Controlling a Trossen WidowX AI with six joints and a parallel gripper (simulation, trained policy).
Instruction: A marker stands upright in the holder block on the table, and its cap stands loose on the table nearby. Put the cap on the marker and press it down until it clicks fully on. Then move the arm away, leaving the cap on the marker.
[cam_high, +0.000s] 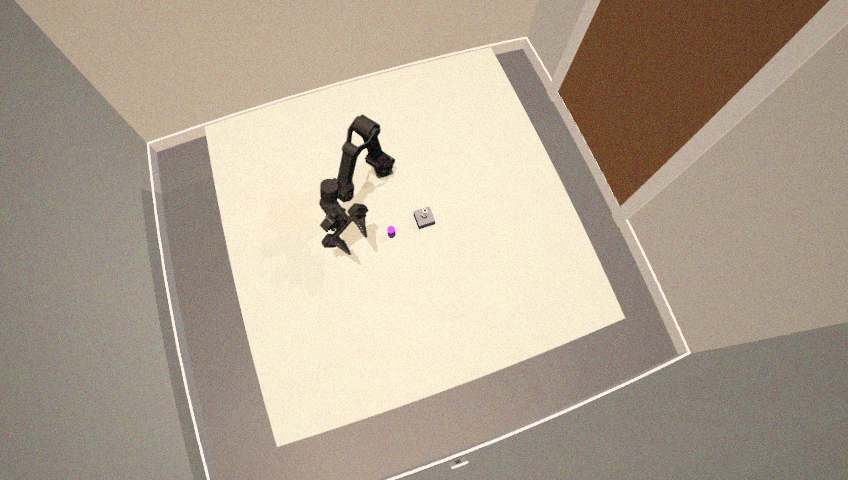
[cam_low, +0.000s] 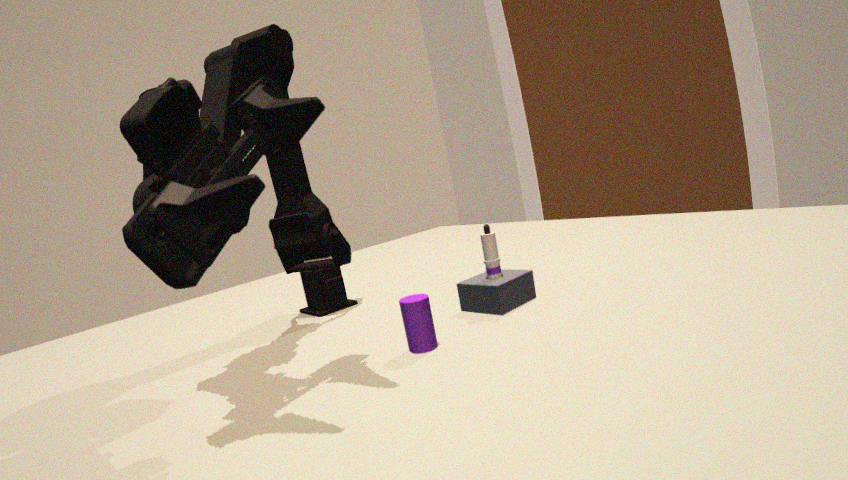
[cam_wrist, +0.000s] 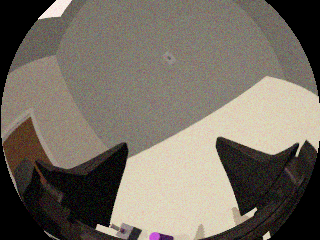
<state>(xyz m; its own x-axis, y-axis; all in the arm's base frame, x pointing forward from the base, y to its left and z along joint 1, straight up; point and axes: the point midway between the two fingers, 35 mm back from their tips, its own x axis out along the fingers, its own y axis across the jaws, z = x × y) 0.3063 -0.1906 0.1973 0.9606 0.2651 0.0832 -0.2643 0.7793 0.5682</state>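
My gripper tip is now 70 mm past the purple marker cap, 130 mm to the right of it and 170 mm above it. Also, from my gripper tip: dark grey holder block (90 mm behind, 260 mm to the left, 180 mm below).
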